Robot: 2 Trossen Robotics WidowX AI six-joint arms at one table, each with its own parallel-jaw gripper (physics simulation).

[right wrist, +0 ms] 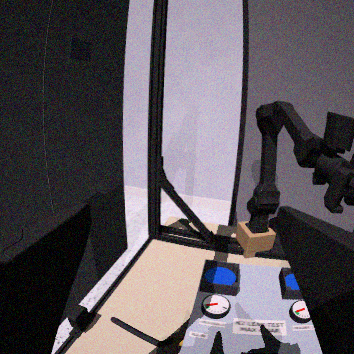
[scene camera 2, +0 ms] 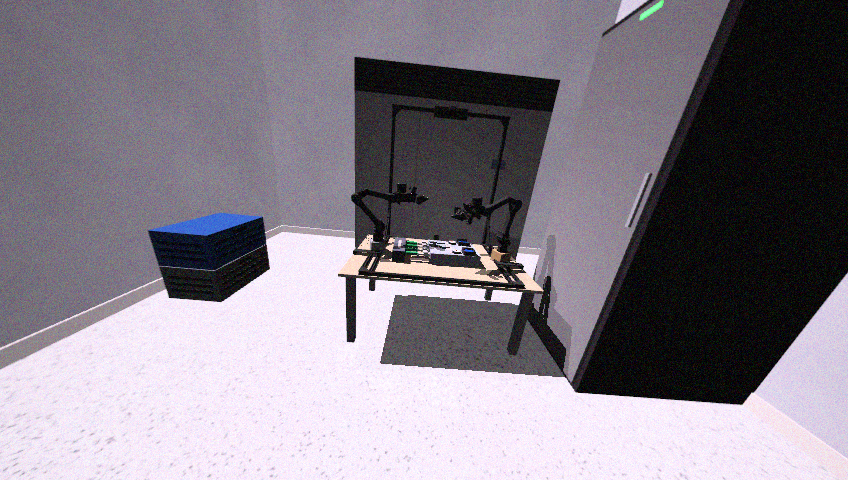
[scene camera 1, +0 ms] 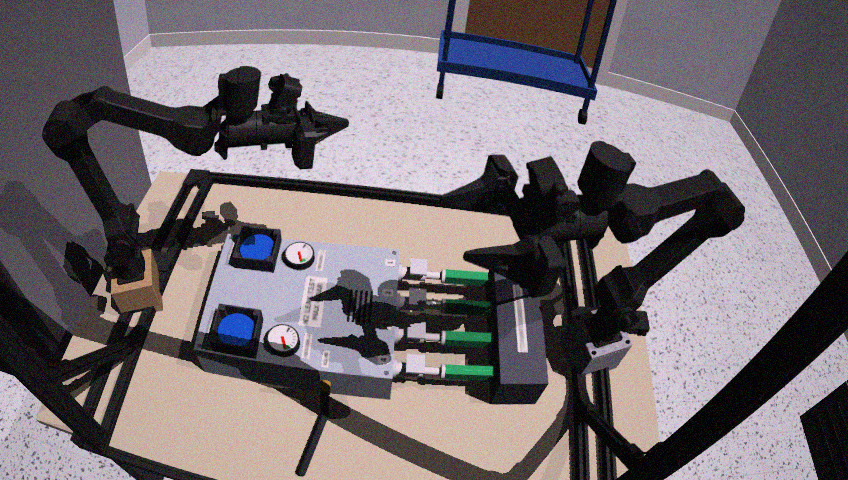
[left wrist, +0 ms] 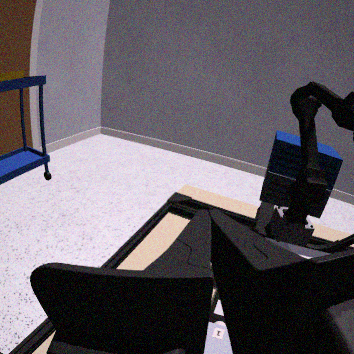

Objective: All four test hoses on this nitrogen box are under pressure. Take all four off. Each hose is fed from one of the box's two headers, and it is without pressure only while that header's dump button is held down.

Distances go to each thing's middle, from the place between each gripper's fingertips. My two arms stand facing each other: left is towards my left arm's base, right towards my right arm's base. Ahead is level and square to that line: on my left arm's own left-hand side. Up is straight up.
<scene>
The dark block (scene camera 1: 519, 354) lies 130 mm ahead of my right hand, 170 mm to the right of it and 370 mm below it.
Now: left hand 14 cm past the dark block, 33 cm to the left of it and 31 cm above it.
</scene>
